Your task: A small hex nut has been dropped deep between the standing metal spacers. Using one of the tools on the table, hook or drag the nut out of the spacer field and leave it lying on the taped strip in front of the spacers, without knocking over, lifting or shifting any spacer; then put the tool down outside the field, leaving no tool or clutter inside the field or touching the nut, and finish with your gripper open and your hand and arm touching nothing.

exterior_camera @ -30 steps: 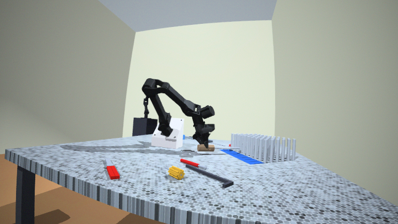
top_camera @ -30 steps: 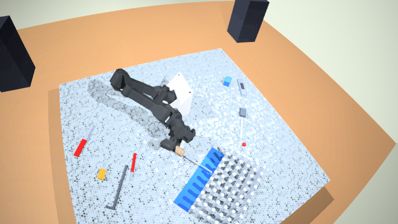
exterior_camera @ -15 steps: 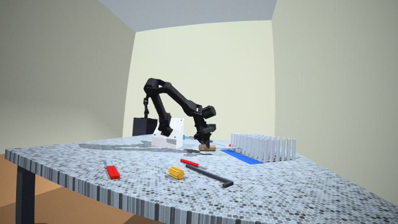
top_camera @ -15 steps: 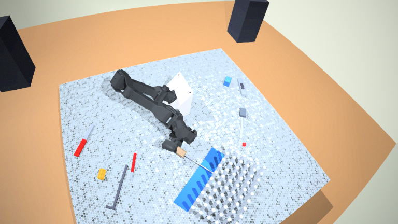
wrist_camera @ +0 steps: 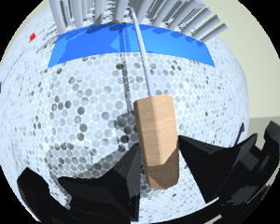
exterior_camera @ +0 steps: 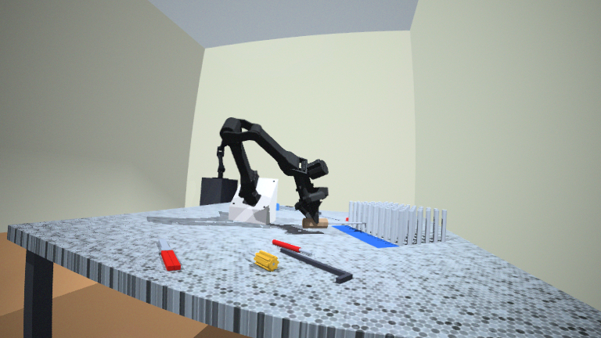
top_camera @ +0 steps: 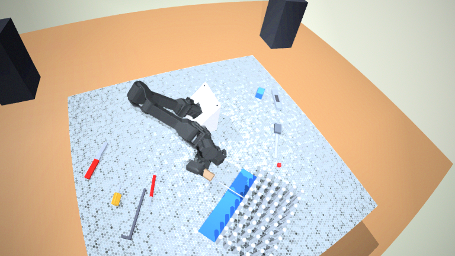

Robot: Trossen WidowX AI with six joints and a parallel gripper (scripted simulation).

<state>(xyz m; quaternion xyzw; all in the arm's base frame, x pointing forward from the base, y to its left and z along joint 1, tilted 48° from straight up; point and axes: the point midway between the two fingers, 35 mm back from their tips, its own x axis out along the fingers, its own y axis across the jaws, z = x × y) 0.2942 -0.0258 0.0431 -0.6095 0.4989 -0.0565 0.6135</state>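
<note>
Right now the blue taped strip is 150 mm ahead of my gripper tip, 70 mm to the left of it and 40 mm below it. From my gripper tip the other things lie so: hook tool: 80 mm ahead, 60 mm to the left; then hex nut: 260 mm ahead, 190 mm to the left, 30 mm below; then red screwdriver: 30 mm ahead, 250 mm to the right, 30 mm below.
</note>
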